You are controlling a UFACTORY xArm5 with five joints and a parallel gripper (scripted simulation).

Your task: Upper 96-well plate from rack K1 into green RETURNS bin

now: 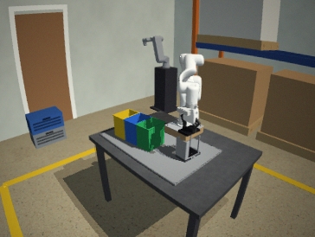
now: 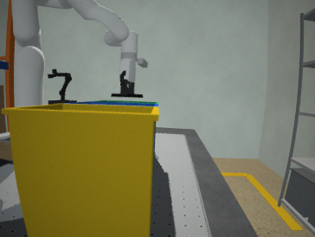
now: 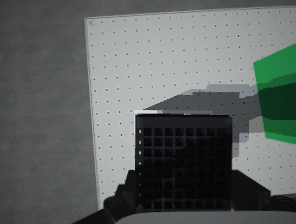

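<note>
The green bin lies 10 cm ahead of my hand, 28 cm to the right of it and 12 cm below it. Also, from my hand: yellow bin (14 cm ahead, 54 cm to the right, 12 cm below); then blue bin (12 cm ahead, 41 cm to the right, 12 cm below); then black 96-well plate (1 cm below).
</note>
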